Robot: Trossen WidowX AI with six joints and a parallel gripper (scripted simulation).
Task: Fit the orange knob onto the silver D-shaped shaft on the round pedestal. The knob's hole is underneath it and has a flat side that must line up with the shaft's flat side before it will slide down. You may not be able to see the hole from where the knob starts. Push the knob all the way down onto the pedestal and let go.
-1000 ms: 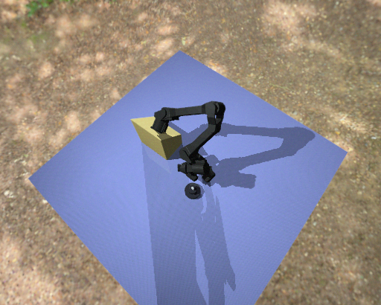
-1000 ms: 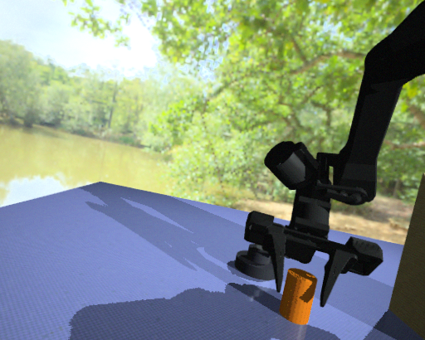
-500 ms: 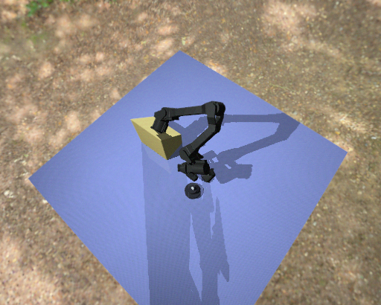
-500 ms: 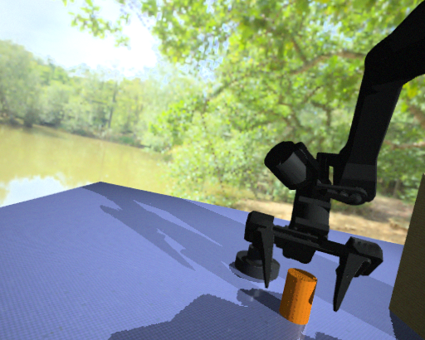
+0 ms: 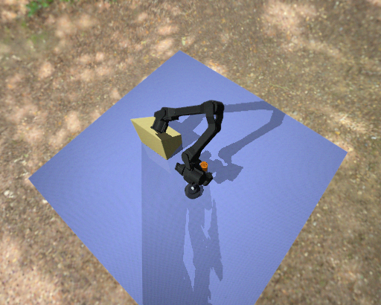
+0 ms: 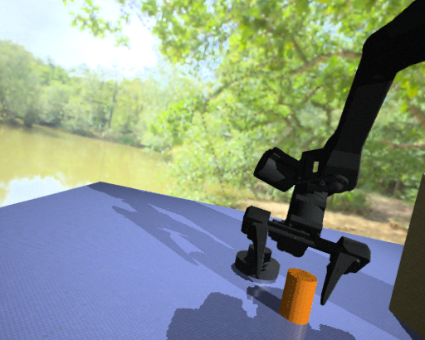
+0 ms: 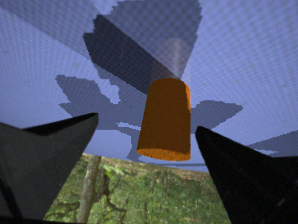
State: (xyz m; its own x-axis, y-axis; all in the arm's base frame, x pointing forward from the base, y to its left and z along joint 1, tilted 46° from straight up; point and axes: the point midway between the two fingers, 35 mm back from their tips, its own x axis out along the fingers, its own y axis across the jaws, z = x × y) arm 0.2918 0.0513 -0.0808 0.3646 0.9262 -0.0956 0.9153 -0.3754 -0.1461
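Now: gripper tip 20 mm past the orange knob and 10 mm below it. Round my gripper tip: round pedestal 140 mm to the right.
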